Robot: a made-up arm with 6 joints.
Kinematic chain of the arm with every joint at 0, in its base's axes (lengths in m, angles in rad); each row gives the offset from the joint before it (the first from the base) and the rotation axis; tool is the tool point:
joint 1: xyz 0 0 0.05 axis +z
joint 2: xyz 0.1 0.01 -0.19 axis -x
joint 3: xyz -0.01 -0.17 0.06 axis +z
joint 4: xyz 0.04 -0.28 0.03 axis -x
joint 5: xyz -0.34 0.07 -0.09 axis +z
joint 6: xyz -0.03 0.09 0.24 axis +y
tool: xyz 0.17 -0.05 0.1
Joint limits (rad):
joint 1: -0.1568..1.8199
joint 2: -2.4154..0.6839
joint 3: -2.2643..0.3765
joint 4: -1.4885..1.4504
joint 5: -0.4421..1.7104
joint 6: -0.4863..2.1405
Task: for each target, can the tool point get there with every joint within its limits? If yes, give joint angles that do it. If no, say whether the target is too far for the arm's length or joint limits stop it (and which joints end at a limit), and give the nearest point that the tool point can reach.
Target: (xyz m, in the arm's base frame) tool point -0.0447 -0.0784 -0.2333
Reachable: yes | joints 0.0046 -1.6457 -0.6181 1.0936 0.0670 0.0469
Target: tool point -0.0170 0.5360 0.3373
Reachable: no: joint limits stop it (at a limit: joint 1, joint 3, joint 5, joint 6) | nearest point -0.0180 0.4215 0.2327 | short by 0.155 m
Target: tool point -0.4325 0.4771 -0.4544
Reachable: no: joint limits stop it (at a limit: joint 2, joint 3, joint 4, joint 5) | nearest point -0.3250 0.3585 -0.4443 | short by 0.160 m
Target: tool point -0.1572 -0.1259 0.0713
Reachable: yes | joints 0.3117 -0.7525 -1.3246 -1.2255 1.1706 1.6497
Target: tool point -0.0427 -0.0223 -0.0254
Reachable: yes | joints 0.5584 -1.3006 -1.6577 0.1977 0.3754 1.6702
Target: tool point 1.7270 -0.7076 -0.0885
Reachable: no: too far | nearest point 0.8052 -0.3299 -0.1158 | short by 0.997 m
